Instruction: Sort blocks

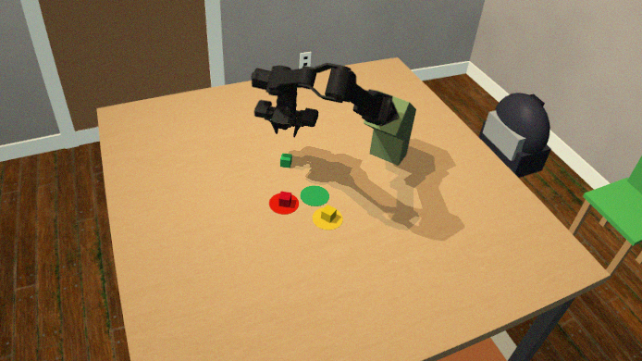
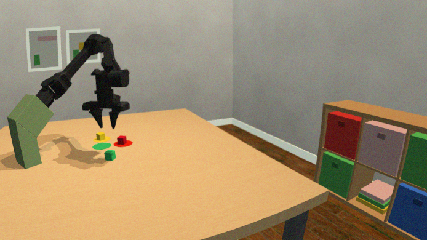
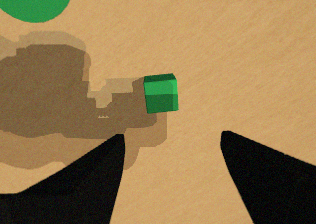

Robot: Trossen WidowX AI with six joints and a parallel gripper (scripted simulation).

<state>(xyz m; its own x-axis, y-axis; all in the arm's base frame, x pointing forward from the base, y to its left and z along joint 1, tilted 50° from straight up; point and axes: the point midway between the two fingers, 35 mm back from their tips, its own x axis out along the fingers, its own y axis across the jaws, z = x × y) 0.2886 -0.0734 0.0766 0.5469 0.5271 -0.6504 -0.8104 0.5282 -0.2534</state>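
The green block lies 1 cm to the right of my hand and 14 cm below it. From my hand the other things lie so: green circle: 9 cm behind, 14 cm to the left, 16 cm below; red block: 17 cm to the left, 14 cm below; red circle: 17 cm to the left, 16 cm below.
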